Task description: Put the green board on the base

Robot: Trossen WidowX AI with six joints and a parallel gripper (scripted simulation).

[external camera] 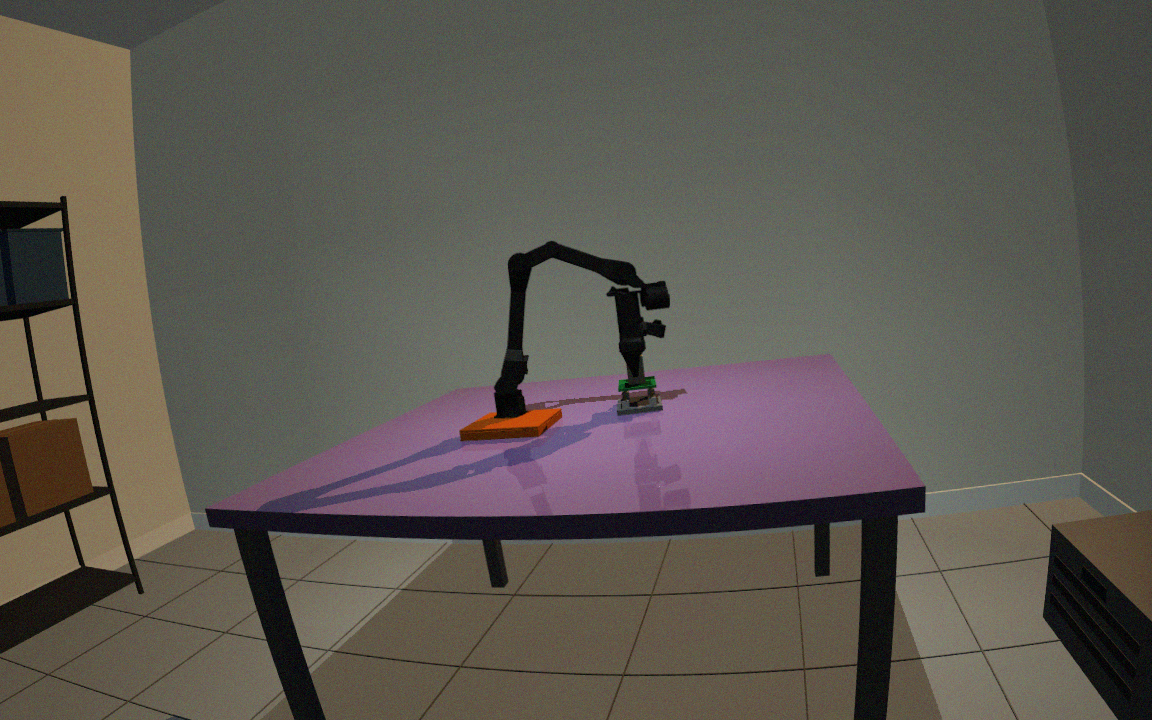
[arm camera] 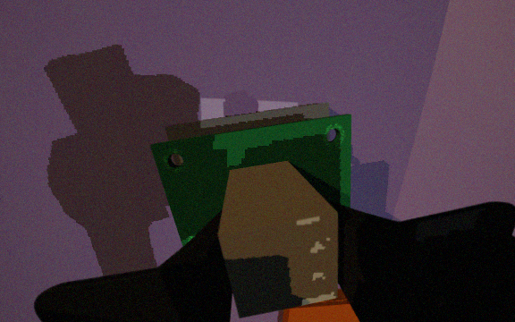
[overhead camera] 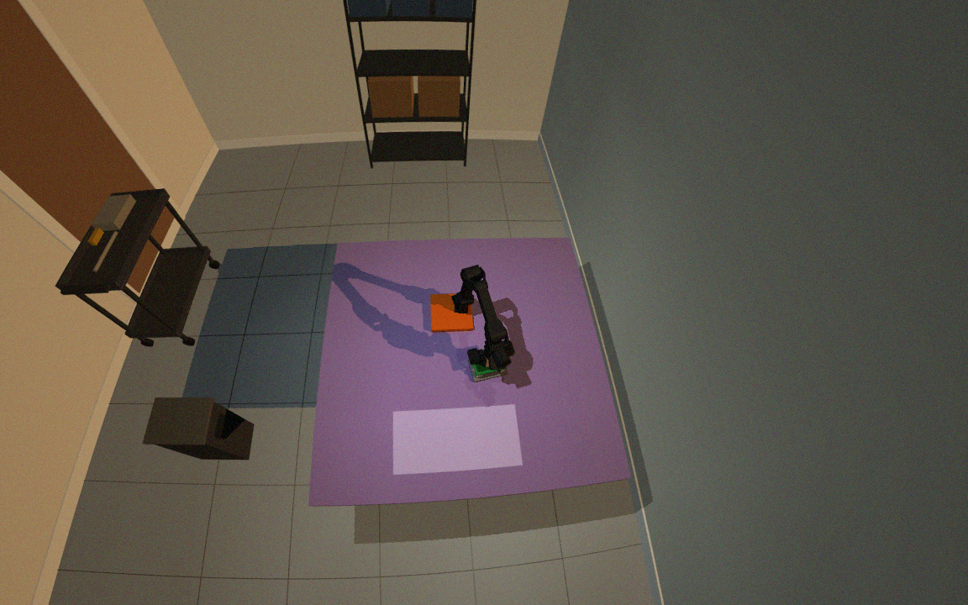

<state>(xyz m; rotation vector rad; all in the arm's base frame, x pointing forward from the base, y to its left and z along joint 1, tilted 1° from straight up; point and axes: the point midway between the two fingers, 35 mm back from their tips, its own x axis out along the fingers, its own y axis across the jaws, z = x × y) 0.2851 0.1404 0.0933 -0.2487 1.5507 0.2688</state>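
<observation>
Now: gripper tip 70 mm above the grey base. The rest, counted from my gripper tip: green board (right at my gripper tip).
</observation>
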